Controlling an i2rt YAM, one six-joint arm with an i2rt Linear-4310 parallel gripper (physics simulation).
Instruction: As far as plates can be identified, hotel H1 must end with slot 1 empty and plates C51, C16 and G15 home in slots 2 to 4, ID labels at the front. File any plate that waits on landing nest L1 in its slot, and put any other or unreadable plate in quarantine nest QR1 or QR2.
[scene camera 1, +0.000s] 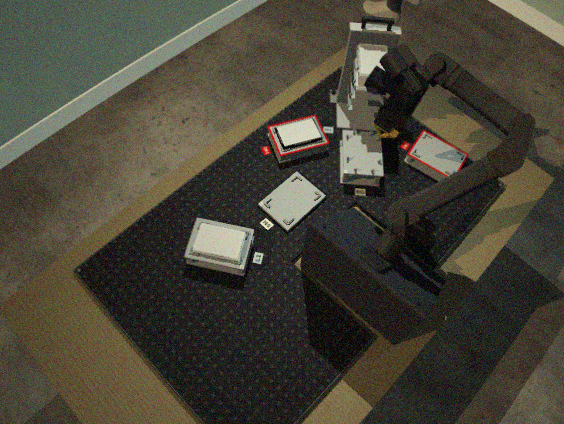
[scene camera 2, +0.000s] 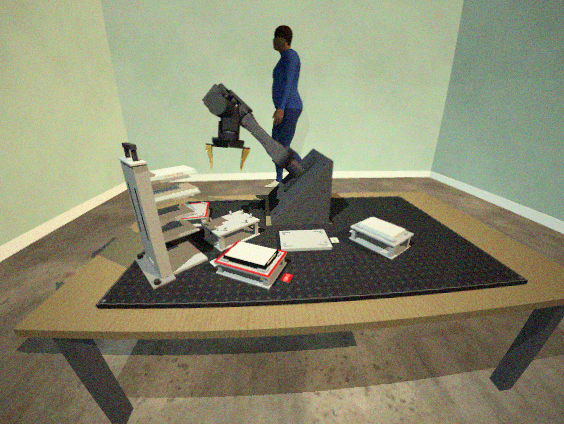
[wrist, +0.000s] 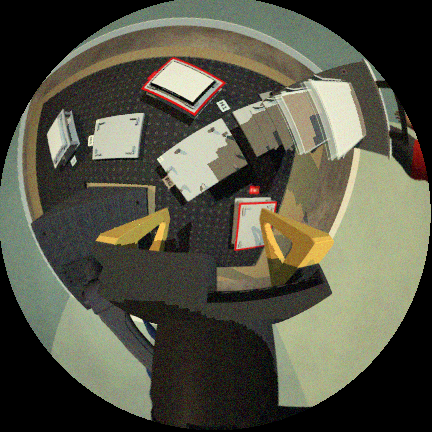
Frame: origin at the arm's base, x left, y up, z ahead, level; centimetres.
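Seen in the pictures: gripper, fingertip midpoint: (scene camera 1: 388, 123) (scene camera 2: 226, 169) (wrist: 214, 212); arm's base at its link origin: (scene camera 1: 380, 256) (scene camera 2: 300, 174) (wrist: 92, 264).
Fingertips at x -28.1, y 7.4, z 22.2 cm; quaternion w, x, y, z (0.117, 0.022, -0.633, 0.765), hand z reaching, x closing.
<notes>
Pixels of each thing's top centre, then the offset from my fingertips to it. "pt": a spot on its surface instead.
- nest L1 at a spot on its surface: (scene camera 1: 215, 268) pt dx +56.0, dy -22.6, dz +8.7 cm
- black-based white plate at its top centre: (wrist: 181, 78) (scene camera 2: 251, 252) (scene camera 1: 298, 131) dx +9.0, dy -17.6, dz +23.3 cm
- red-rimmed nest at its top centre: (wrist: 255, 228) (scene camera 1: 438, 153) (scene camera 2: 192, 208) dx -18.0, dy -18.5, dz -11.8 cm
- raised white nest at its top centre: (wrist: 203, 159) (scene camera 1: 363, 148) (scene camera 2: 230, 217) dx +0.6, dy -15.5, dz +4.4 cm
- low white nest at its top centre: (scene camera 1: 292, 198) (wrist: 112, 136) (scene camera 2: 304, 236) dx +25.7, dy -21.3, dz +9.1 cm
My gripper (scene camera 1: 387, 132) (scene camera 2: 227, 169) (wrist: 214, 212) is open and empty, high above the table near hotel H1 (scene camera 1: 356, 36) (scene camera 2: 150, 225) (wrist: 375, 110). A white plate (scene camera 1: 371, 60) (scene camera 2: 172, 172) (wrist: 340, 110) lies on the hotel's top shelf; another seems to lie one shelf below. The two lower shelves look bare. A white plate (scene camera 1: 220, 241) (scene camera 2: 382, 227) (wrist: 56, 137) sits on nest L1 (scene camera 1: 215, 268). A black-based white plate (scene camera 1: 300, 132) (scene camera 2: 252, 254) (wrist: 182, 81) sits on one red-rimmed quarantine nest. The other red-rimmed nest (scene camera 1: 435, 150) (scene camera 2: 199, 211) (wrist: 248, 225) is empty. Plate IDs are unreadable.
A raised white nest (scene camera 1: 352, 165) (scene camera 2: 232, 225) (wrist: 192, 152) stands before the hotel. A low white nest (scene camera 1: 292, 200) (scene camera 2: 306, 240) (wrist: 118, 136) lies between it and L1. Both hold no plate. The arm's dark base (scene camera 1: 345, 280) (scene camera 2: 310, 195) stands behind. A person (scene camera 2: 287, 85) stands beyond the table.
</notes>
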